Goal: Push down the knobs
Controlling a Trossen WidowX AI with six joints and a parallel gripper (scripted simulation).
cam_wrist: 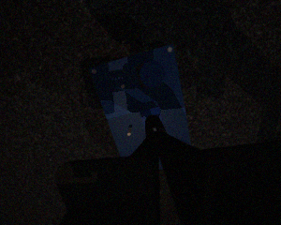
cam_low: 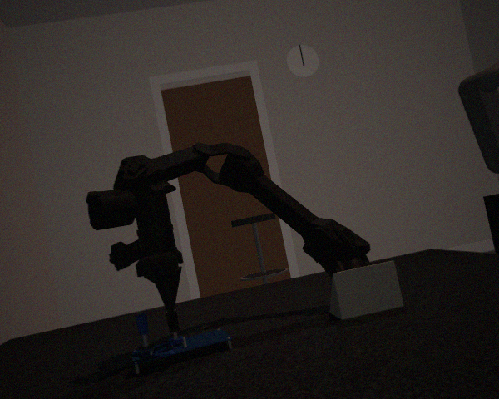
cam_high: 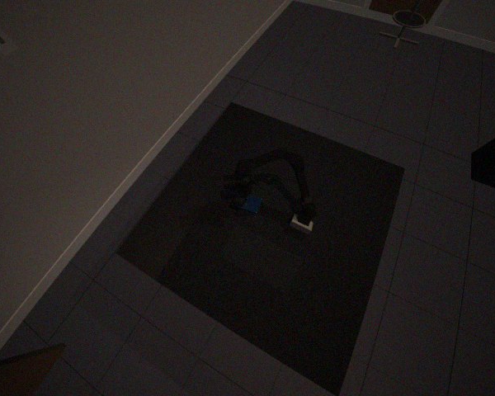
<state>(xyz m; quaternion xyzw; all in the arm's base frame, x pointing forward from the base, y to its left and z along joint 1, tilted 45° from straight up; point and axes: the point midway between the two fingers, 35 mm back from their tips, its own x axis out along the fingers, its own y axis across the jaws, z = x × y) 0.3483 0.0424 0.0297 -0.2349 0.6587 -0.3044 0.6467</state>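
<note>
The dark knob lies 1 cm below my gripper tip. Round my gripper tip: blue knob: 5 cm ahead, 1 cm below.
</note>
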